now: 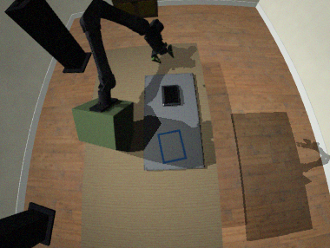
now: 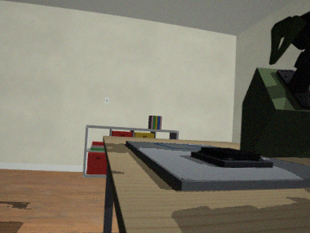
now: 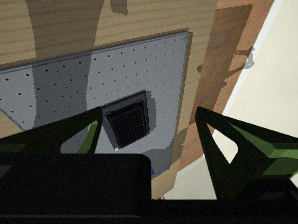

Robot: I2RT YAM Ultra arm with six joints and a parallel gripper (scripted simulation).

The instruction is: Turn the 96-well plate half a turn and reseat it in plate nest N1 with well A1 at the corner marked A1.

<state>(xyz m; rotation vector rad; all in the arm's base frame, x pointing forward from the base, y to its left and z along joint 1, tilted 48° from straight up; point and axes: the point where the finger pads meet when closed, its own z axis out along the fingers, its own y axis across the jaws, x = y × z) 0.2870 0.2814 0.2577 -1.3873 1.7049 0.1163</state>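
The black 96-well plate lies 170 mm to the right of my hand, 150 mm below it and 40 mm ahead of it. The rest, counted from my hand: plate nest N1 (170 mm to the right, 160 mm below, 40 mm ahead).
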